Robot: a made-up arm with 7 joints. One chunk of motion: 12 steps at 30 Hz.
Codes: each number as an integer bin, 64 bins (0 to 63) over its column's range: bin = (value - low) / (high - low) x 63, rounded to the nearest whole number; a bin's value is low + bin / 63 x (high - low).
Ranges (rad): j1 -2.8..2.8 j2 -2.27..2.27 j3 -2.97..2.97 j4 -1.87..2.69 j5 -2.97..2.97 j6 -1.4..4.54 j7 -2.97..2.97
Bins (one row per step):
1: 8 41 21 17 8 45 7
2: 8 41 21 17 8 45 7
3: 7 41 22 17 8 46 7
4: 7 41 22 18 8 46 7
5: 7 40 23 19 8 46 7
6: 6 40 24 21 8 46 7
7: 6 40 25 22 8 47 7
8: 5 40 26 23 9 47 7
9: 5 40 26 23 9 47 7
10: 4 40 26 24 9 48 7
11: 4 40 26 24 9 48 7
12: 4 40 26 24 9 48 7
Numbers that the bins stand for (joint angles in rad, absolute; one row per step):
1: -2.0889 0.6846 -0.9900 -0.6395 -2.2157 2.8429 -2.3100
2: -2.0889 0.6846 -0.9900 -0.6395 -2.2157 2.8429 -2.3100
3: -2.1778 0.6846 -0.8957 -0.6395 -2.2157 2.9371 -2.3100
4: -2.1778 0.6846 -0.8957 -0.5671 -2.2157 2.9371 -2.3100
5: -2.1778 0.6125 -0.8014 -0.4948 -2.2157 2.9371 -2.3100
6: -2.2667 0.6125 -0.7071 -0.3500 -2.2157 2.9371 -2.3100
7: -2.2667 0.6125 -0.6129 -0.2776 -2.2157 3.0314 -2.3100
8: -2.3556 0.6125 -0.5186 -0.2052 -2.1214 3.0314 -2.3100
9: -2.3556 0.6125 -0.5186 -0.2052 -2.1214 3.0314 -2.3100
10: -2.4444 0.6125 -0.5186 -0.1329 -2.1214 3.1257 -2.3100
11: -2.4444 0.6125 -0.5186 -0.1329 -2.1214 3.1257 -2.3100
12: -2.4444 0.6125 -0.5186 -0.1329 -2.1214 3.1257 -2.3100

